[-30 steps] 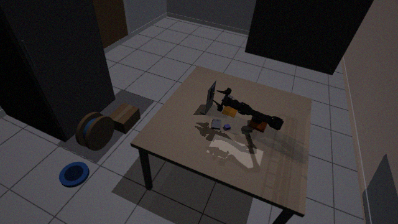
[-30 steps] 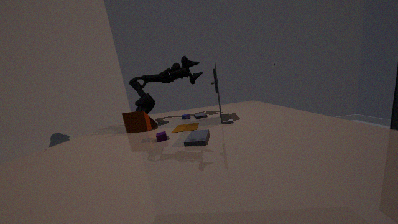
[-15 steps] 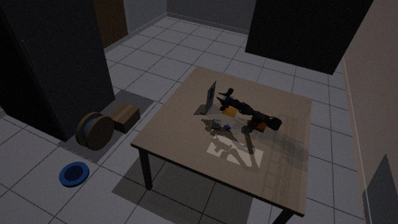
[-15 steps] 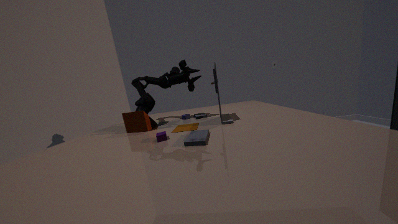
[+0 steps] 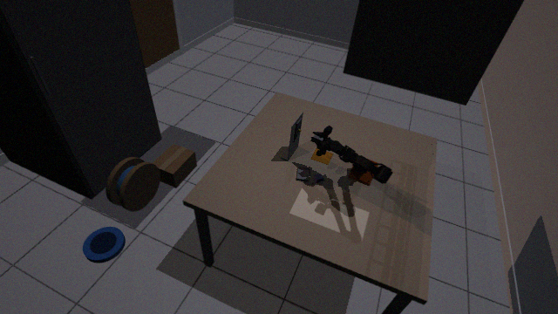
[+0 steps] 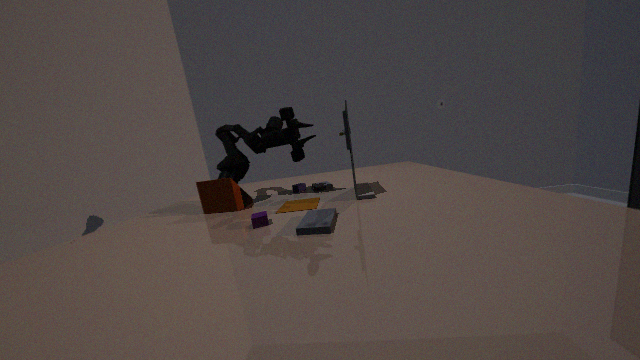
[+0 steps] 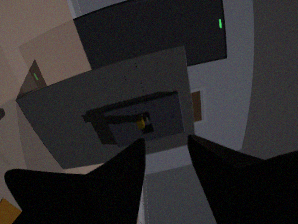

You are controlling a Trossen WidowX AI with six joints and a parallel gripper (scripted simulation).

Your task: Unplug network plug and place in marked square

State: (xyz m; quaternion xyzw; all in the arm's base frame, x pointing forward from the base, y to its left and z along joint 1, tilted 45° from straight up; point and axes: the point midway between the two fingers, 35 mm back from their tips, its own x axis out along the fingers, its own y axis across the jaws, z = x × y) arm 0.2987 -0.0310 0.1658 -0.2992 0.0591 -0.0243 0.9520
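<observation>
My gripper tip is 100 mm short of the yellow network plug, 20 mm to the left of it and 20 mm above it. The rest, counted from my gripper tip: upright grey panel (120 mm ahead, 100 mm below, 30 mm to the right); orange marked square (230 mm below, 110 mm to the right, 60 mm behind).
</observation>
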